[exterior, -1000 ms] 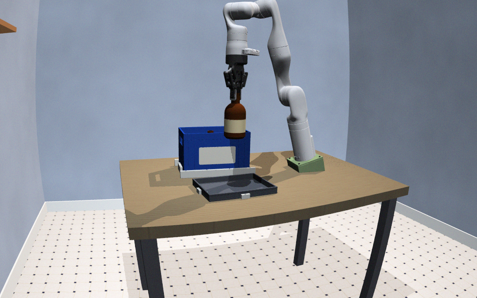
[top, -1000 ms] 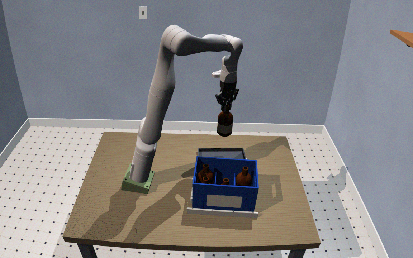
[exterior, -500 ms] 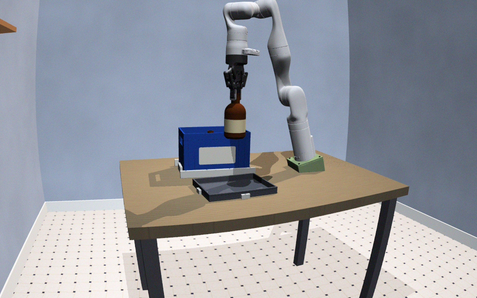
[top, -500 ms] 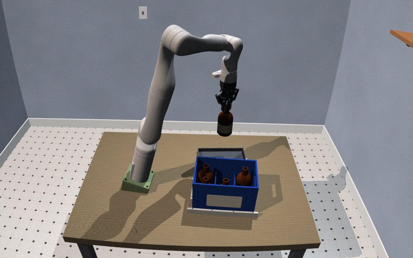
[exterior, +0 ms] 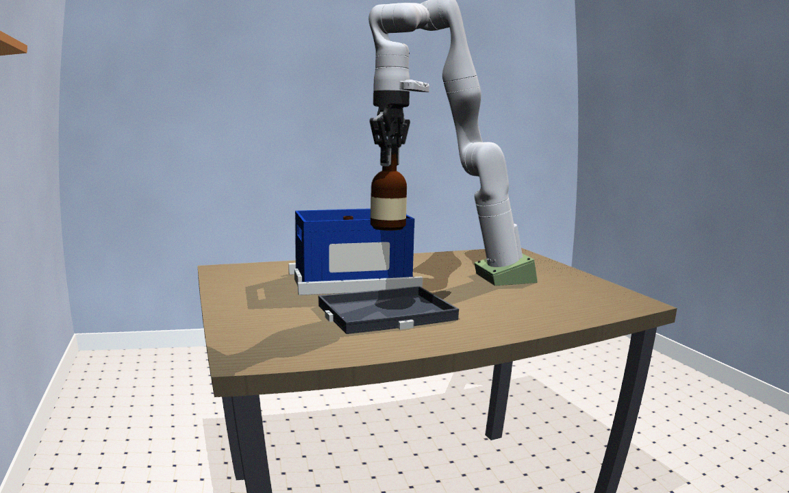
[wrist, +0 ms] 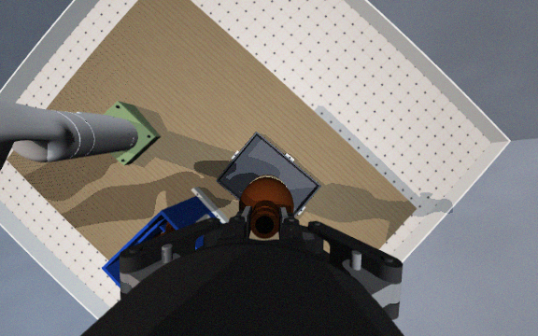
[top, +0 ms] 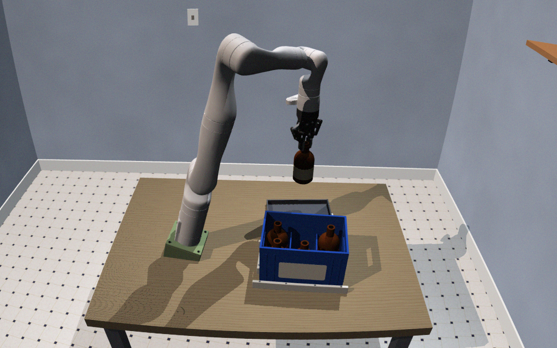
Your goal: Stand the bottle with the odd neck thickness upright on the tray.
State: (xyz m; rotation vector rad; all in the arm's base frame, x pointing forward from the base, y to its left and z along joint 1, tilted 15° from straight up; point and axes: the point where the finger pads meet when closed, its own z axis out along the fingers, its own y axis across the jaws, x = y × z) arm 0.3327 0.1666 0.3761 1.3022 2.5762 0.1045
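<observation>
The dark grey tray is 320 mm below my hand. Round my hand: blue crate: 270 mm to the right, 250 mm below, 30 mm behind.
</observation>
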